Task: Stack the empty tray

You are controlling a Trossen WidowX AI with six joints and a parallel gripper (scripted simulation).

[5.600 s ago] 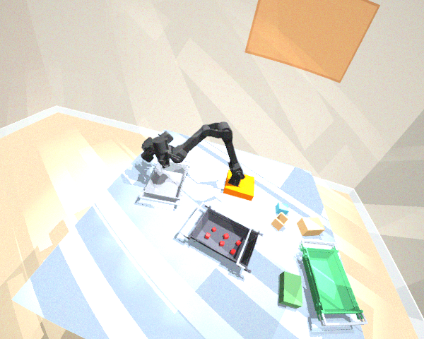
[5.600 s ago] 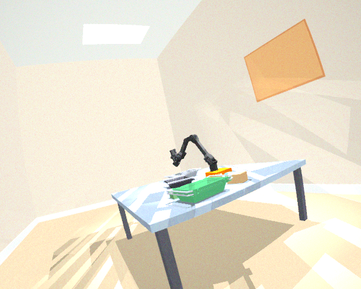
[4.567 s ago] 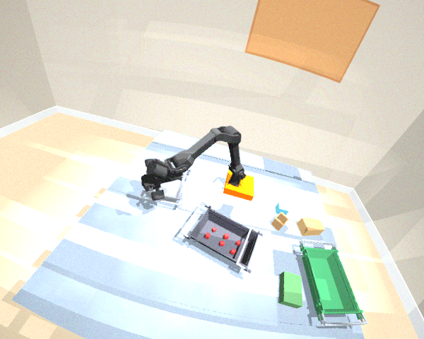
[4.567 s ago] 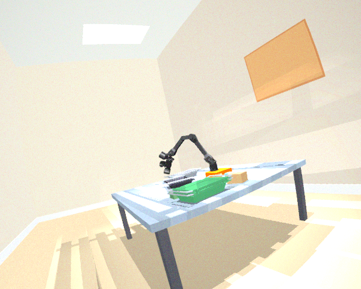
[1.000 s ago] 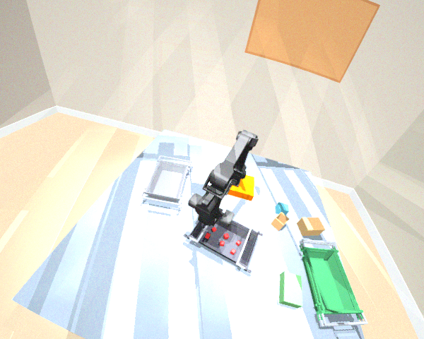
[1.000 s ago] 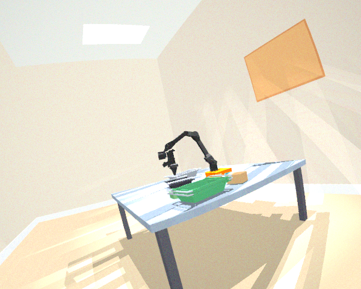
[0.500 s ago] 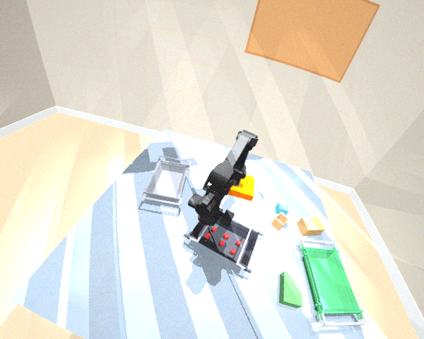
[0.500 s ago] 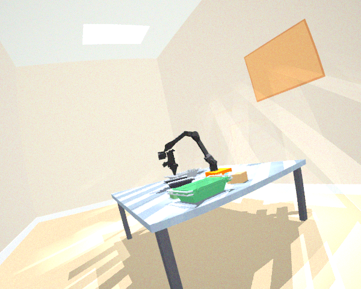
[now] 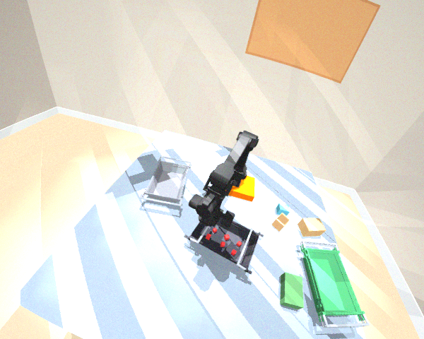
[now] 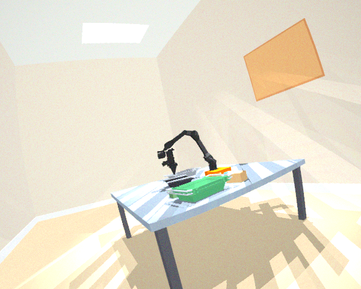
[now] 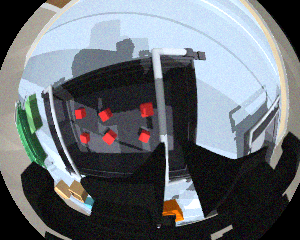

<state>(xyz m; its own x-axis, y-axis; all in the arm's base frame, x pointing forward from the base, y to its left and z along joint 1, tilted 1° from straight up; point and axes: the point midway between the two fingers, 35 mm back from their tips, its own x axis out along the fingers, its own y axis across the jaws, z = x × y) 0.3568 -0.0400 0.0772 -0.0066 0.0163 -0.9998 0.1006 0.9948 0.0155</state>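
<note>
Right now my gripper tip is 30 cm to the left of the clear tray, 17 cm past it and 5 cm above it. From my gripper tip the other things lie so: green block (43 cm to the left, 11 cm ahead, 7 cm below); then tan wedge (53 cm to the left, 26 cm behind, 6 cm below); then cyan block (36 cm to the left, 32 cm behind, 7 cm below).
</note>
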